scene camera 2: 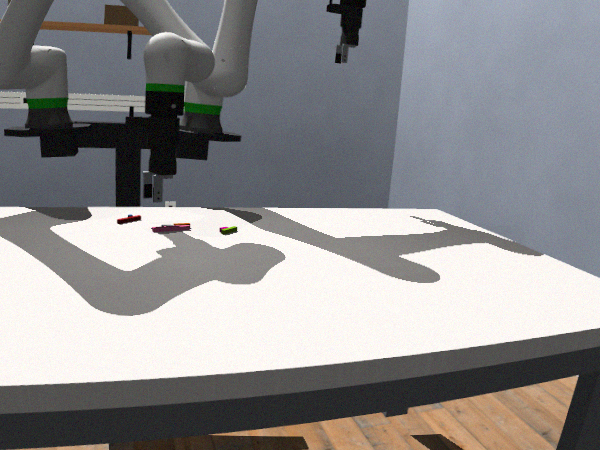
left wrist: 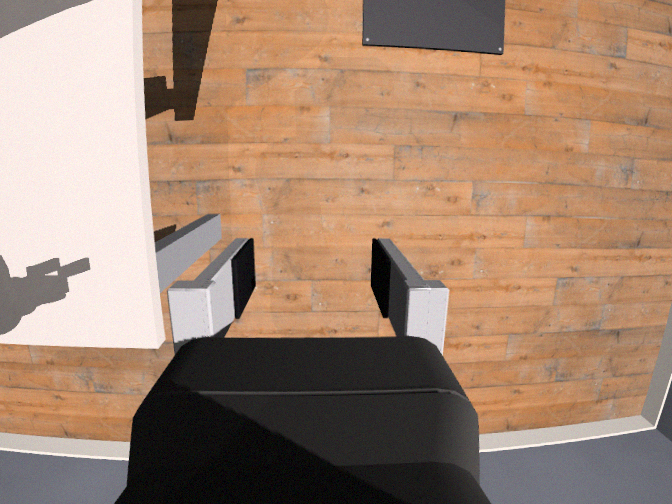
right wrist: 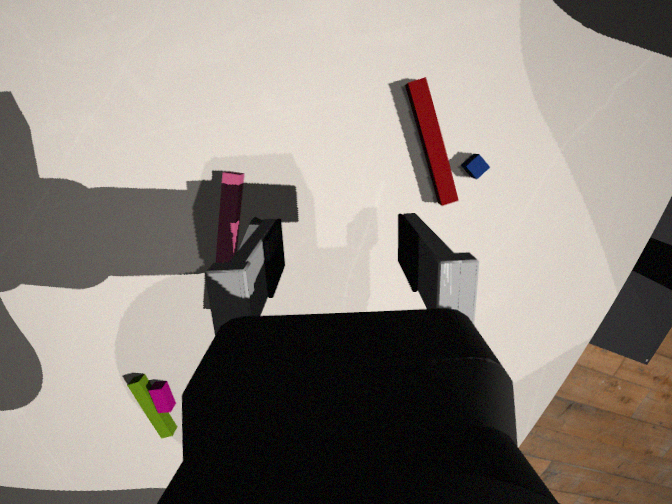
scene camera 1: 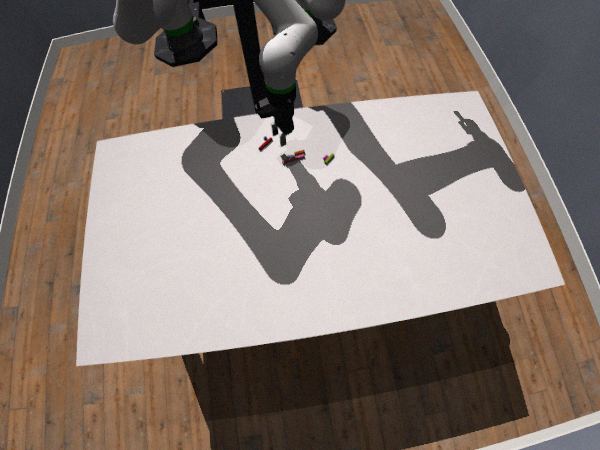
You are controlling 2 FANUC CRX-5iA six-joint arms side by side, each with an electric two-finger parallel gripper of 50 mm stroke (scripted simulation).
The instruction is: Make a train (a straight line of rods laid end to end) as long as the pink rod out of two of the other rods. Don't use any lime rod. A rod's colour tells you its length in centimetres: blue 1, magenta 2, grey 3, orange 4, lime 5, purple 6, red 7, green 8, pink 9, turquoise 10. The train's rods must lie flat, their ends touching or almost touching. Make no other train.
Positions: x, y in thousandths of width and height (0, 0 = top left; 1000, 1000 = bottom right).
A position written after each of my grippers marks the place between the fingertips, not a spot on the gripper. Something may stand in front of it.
Observation:
I see my left gripper (scene camera 2: 568, 139), my right gripper (scene camera 2: 254, 443), a pink rod (right wrist: 346, 362), a lime rod (right wrist: 243, 840), a red rod (right wrist: 623, 182) and a black post (scene camera 2: 202, 343).
My left gripper is seen too in the left wrist view (left wrist: 467, 521). My right gripper also shows in the right wrist view (right wrist: 507, 477). The left wrist view does not show the pink rod: it is out of frame. The left wrist view does not show the lime rod: it is out of frame.

